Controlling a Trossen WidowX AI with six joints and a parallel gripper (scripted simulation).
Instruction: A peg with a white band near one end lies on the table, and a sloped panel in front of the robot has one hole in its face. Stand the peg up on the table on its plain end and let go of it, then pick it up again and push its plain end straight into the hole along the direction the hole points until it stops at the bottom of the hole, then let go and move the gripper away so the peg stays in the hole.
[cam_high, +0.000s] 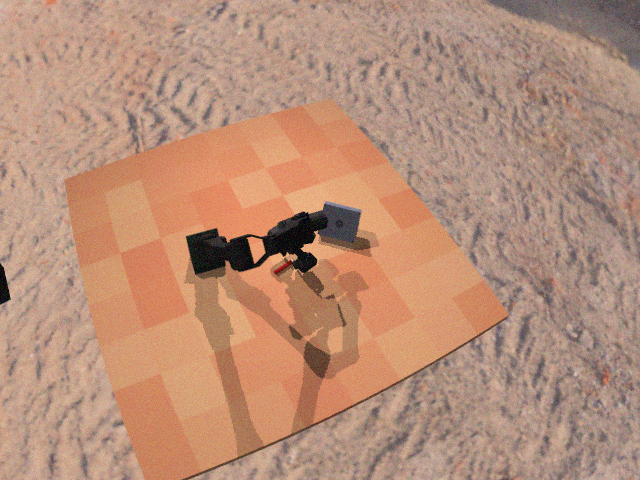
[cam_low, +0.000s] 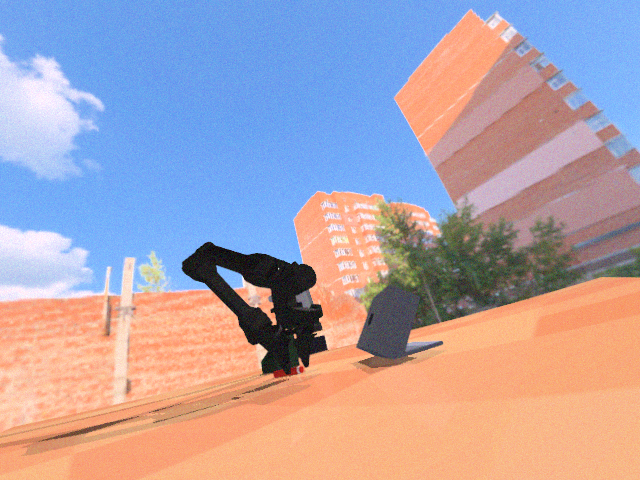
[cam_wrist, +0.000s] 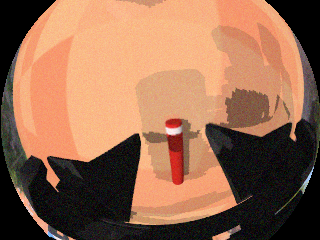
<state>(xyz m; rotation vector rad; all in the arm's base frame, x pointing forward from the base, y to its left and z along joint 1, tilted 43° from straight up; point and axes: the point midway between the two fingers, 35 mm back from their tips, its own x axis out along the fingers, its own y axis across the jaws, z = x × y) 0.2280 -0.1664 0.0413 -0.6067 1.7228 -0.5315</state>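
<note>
The red peg is 1 cm behind my gripper tip. The rest, counted from my gripper tip: grey sloped panel (22 cm ahead, 3 cm to the left, 5 cm above).
</note>
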